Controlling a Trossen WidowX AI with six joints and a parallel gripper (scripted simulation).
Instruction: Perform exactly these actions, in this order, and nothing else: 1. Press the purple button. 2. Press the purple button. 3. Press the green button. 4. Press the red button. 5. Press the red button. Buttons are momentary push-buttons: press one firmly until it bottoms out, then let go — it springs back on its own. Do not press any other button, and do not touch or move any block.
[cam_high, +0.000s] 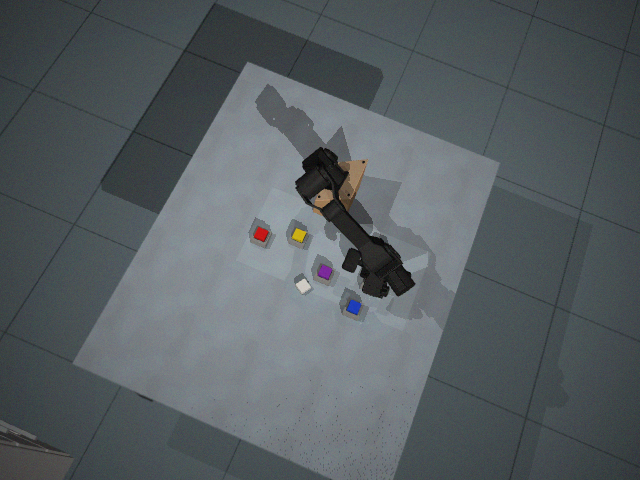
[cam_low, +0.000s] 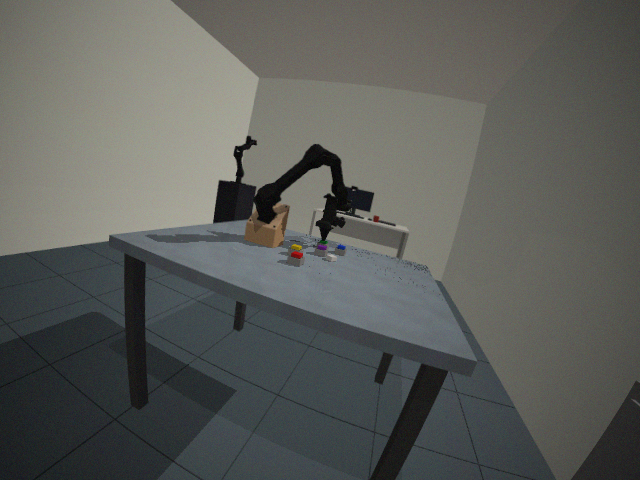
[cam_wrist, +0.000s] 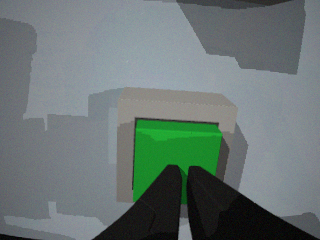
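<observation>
My gripper tip is now 1 cm above the green button. Also, from my gripper tip: small white block (11 cm ahead, 16 cm to the right, 3 cm below); blue button (10 cm ahead, 1 cm to the right); purple button (4 cm ahead, 13 cm to the right).
</observation>
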